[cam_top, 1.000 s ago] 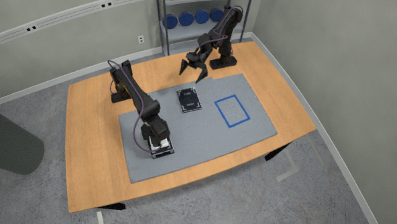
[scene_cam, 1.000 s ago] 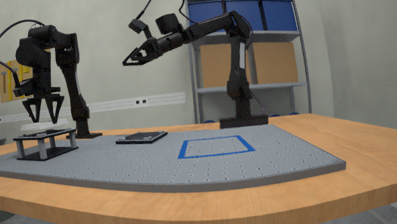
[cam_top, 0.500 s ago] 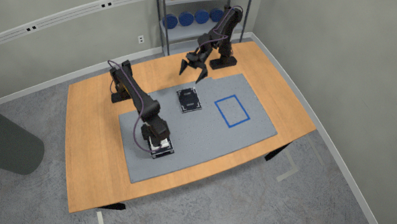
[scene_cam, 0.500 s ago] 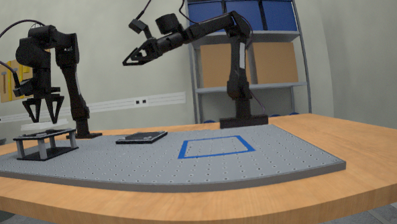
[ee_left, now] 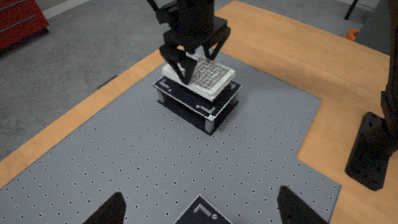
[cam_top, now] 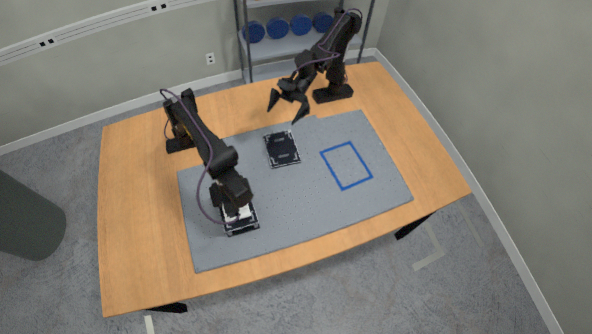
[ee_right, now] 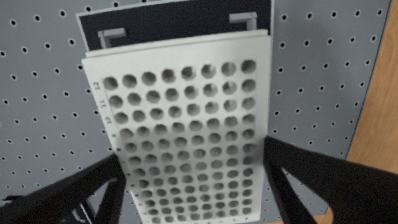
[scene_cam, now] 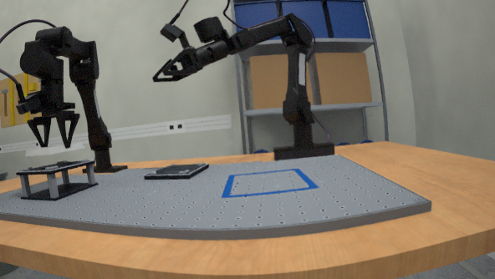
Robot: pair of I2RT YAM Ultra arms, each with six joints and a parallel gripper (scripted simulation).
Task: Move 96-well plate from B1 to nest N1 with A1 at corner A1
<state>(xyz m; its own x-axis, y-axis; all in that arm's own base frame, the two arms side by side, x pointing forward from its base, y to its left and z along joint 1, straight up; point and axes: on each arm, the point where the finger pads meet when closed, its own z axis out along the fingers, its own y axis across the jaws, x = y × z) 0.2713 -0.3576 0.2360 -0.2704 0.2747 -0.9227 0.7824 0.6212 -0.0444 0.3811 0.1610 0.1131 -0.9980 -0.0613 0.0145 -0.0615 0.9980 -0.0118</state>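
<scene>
My right gripper is now 1 cm above the white 96-well plate.
</scene>
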